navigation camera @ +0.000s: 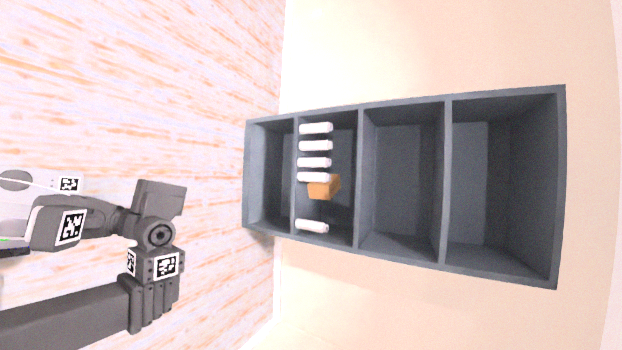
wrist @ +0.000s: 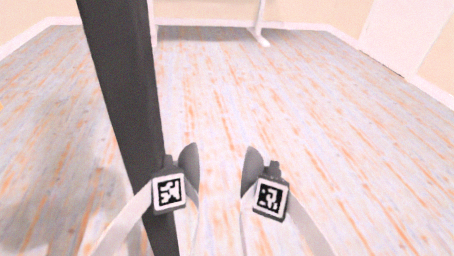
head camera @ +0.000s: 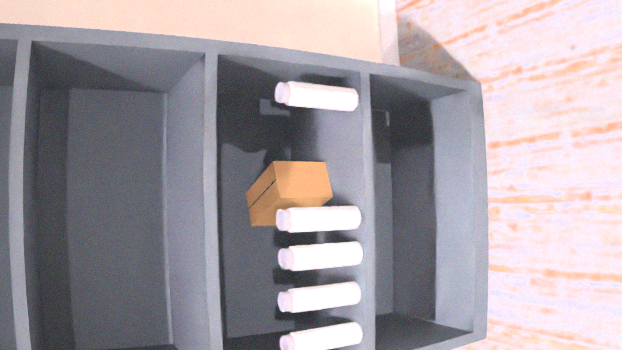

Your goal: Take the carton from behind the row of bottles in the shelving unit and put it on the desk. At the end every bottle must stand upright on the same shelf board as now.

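Pixels of known places: gripper, between the fingertips: [wrist: 220, 162]; robot's base, origin of its link: [navigation camera: 17, 179].
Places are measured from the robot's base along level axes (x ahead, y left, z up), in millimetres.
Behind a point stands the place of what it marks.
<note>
The views of the head and navigation cameras are turned sideways. The orange-brown carton [head camera: 302, 179] @(z 628, x 37, y -1333 mm) [navigation camera: 321, 190] @(z 652, x 52, y -1325 mm) stands at an angle behind the line of white bottles, partly hidden by the nearest one [head camera: 322, 219] @(z 661, x 139, y -1151 mm) [navigation camera: 313, 177] @(z 665, x 136, y -1151 mm). Several bottles stand upright in a row on the same shelf board [head camera: 366, 150] @(z 523, x -50, y -1150 mm) [navigation camera: 294, 200] @(z 529, x -32, y -1152 mm). One bottle [head camera: 320, 96] @(z 660, x -193, y -1175 mm) [navigation camera: 311, 225] @(z 665, x -189, y -1176 mm) stands apart, with a wide gap between it and the others. The carton shows in this gap. My gripper [wrist: 220, 162] @(z 728, x 8, y 82 mm) is open and empty, outside the shelving unit, over the floor. The desk cannot be made out for certain.
The grey shelving unit [head camera: 212, 150] @(z 969, x -35, y -1149 mm) [navigation camera: 448, 175] @(z 1437, x 176, y -1131 mm) stands against the wall. My arm [navigation camera: 65, 310] @(z 965, x -80, y -54 mm) is beside it, apart from its boards. A dark upright post [wrist: 127, 100] runs close by the left finger in the wrist view. A white leg with a foot [wrist: 259, 35] stands near the far wall.
</note>
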